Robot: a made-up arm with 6 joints. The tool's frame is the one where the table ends. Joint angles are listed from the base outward.
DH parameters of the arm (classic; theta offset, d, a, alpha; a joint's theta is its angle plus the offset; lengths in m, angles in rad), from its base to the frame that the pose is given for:
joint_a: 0 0.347 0 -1.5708
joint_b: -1.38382 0 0.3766 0
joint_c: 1.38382 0 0.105 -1.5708
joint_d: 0 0.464 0 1.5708
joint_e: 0 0 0.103 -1.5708
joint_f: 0 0.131 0 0
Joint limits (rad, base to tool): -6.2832..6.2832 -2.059..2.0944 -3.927..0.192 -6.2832..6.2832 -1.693..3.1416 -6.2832..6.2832
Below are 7 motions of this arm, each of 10 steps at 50 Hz.
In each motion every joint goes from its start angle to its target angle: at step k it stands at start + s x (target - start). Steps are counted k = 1, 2, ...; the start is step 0. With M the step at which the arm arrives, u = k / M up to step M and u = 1 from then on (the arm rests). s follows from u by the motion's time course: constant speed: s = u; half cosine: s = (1 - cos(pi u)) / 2; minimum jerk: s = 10 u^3 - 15 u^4 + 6 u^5.
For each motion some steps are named. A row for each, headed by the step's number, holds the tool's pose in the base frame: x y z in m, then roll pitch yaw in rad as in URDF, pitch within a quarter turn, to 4 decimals.
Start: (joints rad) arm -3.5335 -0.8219 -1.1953 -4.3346 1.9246 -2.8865
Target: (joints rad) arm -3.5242 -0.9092 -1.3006 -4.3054 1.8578 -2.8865
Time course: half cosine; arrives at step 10
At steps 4, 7, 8, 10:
4: -0.1838 -0.0821 1.0413 1.4075 0.3567 0.0362
7: -0.1418 -0.0972 1.0662 1.4150 0.4355 0.0267
8: -0.1310 -0.1010 1.0719 1.4164 0.4550 0.0246
10: -0.1216 -0.1043 1.0766 1.4176 0.4718 0.0230

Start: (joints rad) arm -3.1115 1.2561 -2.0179 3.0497 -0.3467 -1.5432
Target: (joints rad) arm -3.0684 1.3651 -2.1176 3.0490 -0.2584 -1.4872
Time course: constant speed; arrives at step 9
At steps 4, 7, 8, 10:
4: -0.7350 -0.0235 -0.0505 -2.6910 -0.0405 1.6398
7: -0.7389 -0.0346 -0.0662 -2.6642 -0.0307 1.6385
8: -0.7400 -0.0383 -0.0715 -2.6553 -0.0272 1.6382
10: -0.7411 -0.0420 -0.0767 -2.6464 -0.0236 1.6380

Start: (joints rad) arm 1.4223 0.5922 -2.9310 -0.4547 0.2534 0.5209
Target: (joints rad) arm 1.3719 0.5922 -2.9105 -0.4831 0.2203 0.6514
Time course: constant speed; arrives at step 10
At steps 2, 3, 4, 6, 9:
2: 0.0642 0.5922 1.1609 -0.2668 -1.0104 -1.5439
3: 0.0669 0.5926 1.1604 -0.2808 -1.0065 -1.5314
4: 0.0696 0.5931 1.1598 -0.2945 -1.0026 -1.5190
6: 0.0750 0.5938 1.1586 -0.3212 -0.9944 -1.4949
9: 0.0832 0.5949 1.1569 -0.3596 -0.9813 -1.4602

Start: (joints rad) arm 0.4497 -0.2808 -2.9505 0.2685 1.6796 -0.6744
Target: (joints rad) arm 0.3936 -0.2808 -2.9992 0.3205 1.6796 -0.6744
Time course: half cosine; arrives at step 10
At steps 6, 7, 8, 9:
6: -0.0833 0.0095 1.2737 1.5596 -0.8602 2.2930
7: -0.0873 0.0095 1.2734 1.5502 -0.8572 2.2995
8: -0.0905 0.0095 1.2731 1.5428 -0.8548 2.3046
9: -0.0926 0.0095 1.2729 1.5380 -0.8532 2.3078

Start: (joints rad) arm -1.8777 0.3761 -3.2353 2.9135 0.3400 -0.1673
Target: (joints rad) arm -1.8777 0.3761 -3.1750 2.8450 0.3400 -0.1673
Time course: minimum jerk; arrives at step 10
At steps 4, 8, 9, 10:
4: -0.1138 -0.3152 1.2751 -0.0647 -0.0588 -2.2804
8: -0.1226 -0.3358 1.2698 -0.0925 -0.0299 -2.3197
9: -0.1233 -0.3374 1.2693 -0.0948 -0.0277 -2.3229
10: -0.1234 -0.3377 1.2693 -0.0952 -0.0273 -2.3234

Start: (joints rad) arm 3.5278 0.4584 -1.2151 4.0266 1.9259 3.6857
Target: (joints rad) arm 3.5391 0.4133 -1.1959 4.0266 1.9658 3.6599
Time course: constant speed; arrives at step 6
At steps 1, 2, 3, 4, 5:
1: -0.7201 -0.1615 0.4192 -0.8297 -0.1749 0.4802
2: -0.7182 -0.1619 0.4240 -0.8247 -0.1699 0.4747
3: -0.7162 -0.1623 0.4287 -0.8198 -0.1649 0.4694
4: -0.7142 -0.1627 0.4334 -0.8149 -0.1598 0.4640
5: -0.7121 -0.1630 0.4381 -0.8102 -0.1547 0.4586

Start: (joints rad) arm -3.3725 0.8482 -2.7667 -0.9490 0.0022 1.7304
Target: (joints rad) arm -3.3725 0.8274 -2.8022 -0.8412 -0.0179 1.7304
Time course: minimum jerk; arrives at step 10
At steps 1, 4, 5, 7, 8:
1: -0.8242 0.1080 0.8974 -1.0970 -0.7296 1.0088
4: -0.8148 0.1073 0.9109 -1.0832 -0.6950 1.0160
5: -0.8091 0.1069 0.9189 -1.0749 -0.6746 1.0206
7: -0.7984 0.1061 0.9333 -1.0593 -0.6372 1.0296
8: -0.7950 0.1059 0.9377 -1.0544 -0.6256 1.0325

